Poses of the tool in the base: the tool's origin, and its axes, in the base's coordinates. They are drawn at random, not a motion.
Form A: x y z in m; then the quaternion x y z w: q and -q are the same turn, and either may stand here.
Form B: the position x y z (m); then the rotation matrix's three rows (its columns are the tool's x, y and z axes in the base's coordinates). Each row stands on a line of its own. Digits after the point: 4 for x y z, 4 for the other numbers.
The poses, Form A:
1: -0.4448 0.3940 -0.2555 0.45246 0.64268 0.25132 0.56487
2: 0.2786 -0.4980 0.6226 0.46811 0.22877 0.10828 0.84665
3: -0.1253 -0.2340 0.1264 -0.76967 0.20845 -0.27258 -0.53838
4: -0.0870 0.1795 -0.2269 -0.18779 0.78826 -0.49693 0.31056
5: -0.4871 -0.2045 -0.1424 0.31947 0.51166 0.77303 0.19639
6: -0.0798 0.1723 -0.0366 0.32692 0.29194 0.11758 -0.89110
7: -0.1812 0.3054 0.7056 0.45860 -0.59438 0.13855 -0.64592
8: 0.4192 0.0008 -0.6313 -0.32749 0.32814 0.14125 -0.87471
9: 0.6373 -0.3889 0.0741 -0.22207 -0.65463 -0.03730 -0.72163
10: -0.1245 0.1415 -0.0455 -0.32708 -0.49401 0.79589 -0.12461
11: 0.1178 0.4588 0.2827 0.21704 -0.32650 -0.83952 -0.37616
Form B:
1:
-0.4448 0.3940 -0.2555
0.0476 0.2976 0.9535
0.8655 0.4642 -0.1881
-0.4986 0.8342 -0.2355

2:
0.2786 -0.4980 0.6226
0.8719 0.0308 0.4887
0.3975 0.5383 -0.7431
-0.2860 0.8422 0.4571

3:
-0.1253 -0.2340 0.1264
0.7645 -0.6144 0.1951
-0.0274 -0.3334 -0.9424
0.6440 0.7151 -0.2717

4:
-0.0870 0.1795 -0.2269
-0.7366 0.0126 0.6762
-0.6047 0.4356 -0.6668
-0.3030 -0.9001 -0.3132

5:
-0.4871 -0.2045 -0.1424
-0.7187 0.0233 0.6949
0.6305 -0.3993 0.6656
0.2929 0.9165 0.2723

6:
-0.0798 0.1723 -0.0366
0.8019 0.4004 -0.4434
-0.0187 0.7586 0.6513
0.5972 -0.5140 0.6158

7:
-0.1812 0.3054 0.7056
0.2550 -0.3662 0.8949
-0.7241 0.5410 0.4277
-0.6408 -0.7571 -0.1272

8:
0.4192 0.0008 -0.6313
0.7447 0.0322 -0.6666
-0.4620 0.7456 -0.4802
0.4815 0.6656 0.5701

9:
0.6373 -0.3889 0.0741
0.1401 0.2369 0.9614
0.3446 0.8986 -0.2717
-0.9282 0.3693 0.0443

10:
-0.1245 0.1415 -0.0455
-0.7550 0.5215 -0.3975
0.1248 -0.4809 -0.8679
-0.6438 -0.7048 0.2979

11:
0.1178 0.4588 0.2827
-0.6228 -0.7733 -0.1188
0.4899 -0.5038 0.7115
-0.6101 0.3849 0.6926

